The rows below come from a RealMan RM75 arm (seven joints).
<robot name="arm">
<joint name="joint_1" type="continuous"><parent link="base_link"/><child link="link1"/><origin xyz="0 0 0.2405" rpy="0 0 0"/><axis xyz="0 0 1"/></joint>
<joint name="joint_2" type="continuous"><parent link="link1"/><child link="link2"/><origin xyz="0 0 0" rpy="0 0 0"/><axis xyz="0 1 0"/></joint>
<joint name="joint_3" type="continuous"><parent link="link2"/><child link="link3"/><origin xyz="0 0 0.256" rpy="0 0 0"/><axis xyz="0 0 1"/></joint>
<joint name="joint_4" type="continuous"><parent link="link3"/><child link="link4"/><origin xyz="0 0 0" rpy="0 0 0"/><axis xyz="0 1 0"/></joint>
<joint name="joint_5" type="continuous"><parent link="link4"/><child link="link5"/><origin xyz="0 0 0.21" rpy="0 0 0"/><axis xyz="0 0 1"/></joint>
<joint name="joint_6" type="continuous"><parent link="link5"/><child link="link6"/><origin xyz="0 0 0" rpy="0 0 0"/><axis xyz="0 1 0"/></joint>
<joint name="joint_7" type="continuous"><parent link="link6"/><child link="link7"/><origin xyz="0 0 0.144" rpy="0 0 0"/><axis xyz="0 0 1"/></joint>
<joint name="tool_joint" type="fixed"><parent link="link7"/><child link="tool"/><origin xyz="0 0 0" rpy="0 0 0"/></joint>
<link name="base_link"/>
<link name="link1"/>
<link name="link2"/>
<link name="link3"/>
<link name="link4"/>
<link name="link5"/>
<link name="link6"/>
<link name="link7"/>
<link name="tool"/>
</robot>
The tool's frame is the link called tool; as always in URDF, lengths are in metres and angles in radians. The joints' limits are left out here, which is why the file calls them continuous.
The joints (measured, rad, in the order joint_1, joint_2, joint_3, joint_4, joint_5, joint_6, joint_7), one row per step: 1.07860 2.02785 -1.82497 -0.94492 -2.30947 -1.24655 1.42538; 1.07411 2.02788 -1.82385 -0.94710 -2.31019 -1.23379 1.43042; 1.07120 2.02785 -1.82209 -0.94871 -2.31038 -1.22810 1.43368; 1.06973 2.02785 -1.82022 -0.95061 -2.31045 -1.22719 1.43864; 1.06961 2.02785 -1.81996 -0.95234 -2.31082 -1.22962 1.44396; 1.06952 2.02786 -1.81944 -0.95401 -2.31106 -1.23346 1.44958; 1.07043 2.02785 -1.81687 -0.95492 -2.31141 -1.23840 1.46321; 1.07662 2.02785 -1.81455 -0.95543 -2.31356 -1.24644 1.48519; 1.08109 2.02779 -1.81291 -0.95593 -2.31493 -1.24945 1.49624; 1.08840 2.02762 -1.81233 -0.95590 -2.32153 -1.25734 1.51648; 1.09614 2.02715 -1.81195 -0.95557 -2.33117 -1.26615 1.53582; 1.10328 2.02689 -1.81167 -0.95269 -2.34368 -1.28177 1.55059; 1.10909 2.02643 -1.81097 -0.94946 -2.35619 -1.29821 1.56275; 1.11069 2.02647 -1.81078 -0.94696 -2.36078 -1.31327 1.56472; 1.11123 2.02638 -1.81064 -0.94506 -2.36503 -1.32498 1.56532; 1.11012 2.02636 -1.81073 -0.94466 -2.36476 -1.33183 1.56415; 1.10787 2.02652 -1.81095 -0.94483 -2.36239 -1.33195 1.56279; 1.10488 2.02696 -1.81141 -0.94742 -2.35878 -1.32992 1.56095
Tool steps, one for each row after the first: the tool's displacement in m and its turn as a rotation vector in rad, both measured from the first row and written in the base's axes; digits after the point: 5 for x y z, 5 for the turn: -0.00010 0.00115 -0.00010 0.01093 0.01060 -0.00195; -0.00009 0.00173 0.00003 0.01673 0.01689 -0.00471; -0.00029 0.00187 0.00027 0.02015 0.02071 -0.00940; -0.00047 0.00159 0.00040 0.02104 0.02084 -0.01375; -0.00056 0.00119 0.00058 0.02122 0.02037 -0.01914; -0.00089 0.00101 0.00102 0.02496 0.02168 -0.03269; -0.00269 0.00099 0.00160 0.03099 0.02067 -0.04913; -0.00428 0.00126 0.00196 0.03506 0.02113 -0.05548; -0.00581 0.00159 0.00265 0.04242 0.01494 -0.06683; -0.00702 0.00220 0.00363 0.05095 0.00537 -0.07608; -0.00647 0.00237 0.00486 0.05538 -0.01308 -0.08555; -0.00526 0.00251 0.00629 0.05901 -0.03254 -0.09493; -0.00345 0.00157 0.00700 0.05406 -0.04718 -0.10164; -0.00171 0.00089 0.00767 0.05031 -0.05926 -0.10645; -0.00055 0.00009 0.00787 0.04573 -0.06444 -0.10987; 0.00008 -0.00037 0.00765 0.04341 -0.06315 -0.11175; 0.00005 -0.00096 0.00717 0.04100 -0.05841 -0.11136
